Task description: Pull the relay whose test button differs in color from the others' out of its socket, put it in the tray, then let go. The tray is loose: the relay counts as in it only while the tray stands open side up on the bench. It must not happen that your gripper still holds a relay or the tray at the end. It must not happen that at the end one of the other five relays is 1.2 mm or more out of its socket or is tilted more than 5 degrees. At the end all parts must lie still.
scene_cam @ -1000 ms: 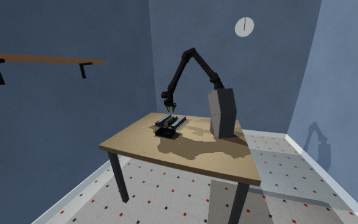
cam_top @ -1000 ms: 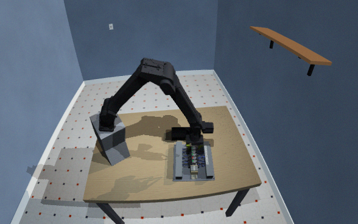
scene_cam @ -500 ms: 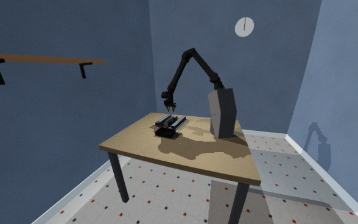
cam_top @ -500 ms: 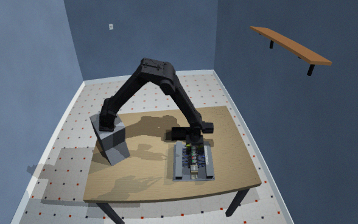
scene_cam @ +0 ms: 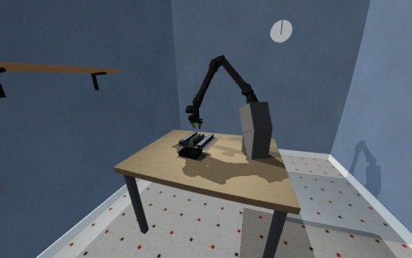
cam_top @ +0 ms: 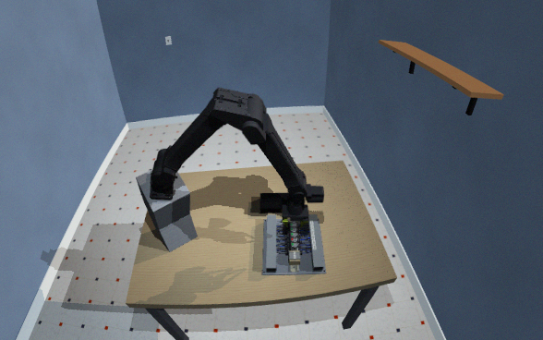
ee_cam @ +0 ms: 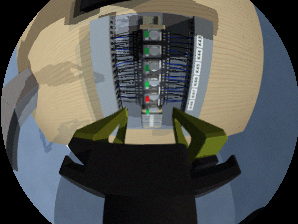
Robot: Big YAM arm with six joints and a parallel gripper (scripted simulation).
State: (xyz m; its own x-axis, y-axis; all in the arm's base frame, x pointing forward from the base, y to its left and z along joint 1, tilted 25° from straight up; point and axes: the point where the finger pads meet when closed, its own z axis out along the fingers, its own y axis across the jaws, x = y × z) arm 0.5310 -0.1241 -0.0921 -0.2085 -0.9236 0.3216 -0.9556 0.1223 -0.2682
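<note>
The relay is 2 cm to the right of my hand and 9 cm below it. Also, from my hand: black tray 2 cm behind, 26 cm to the left, 12 cm below.
</note>
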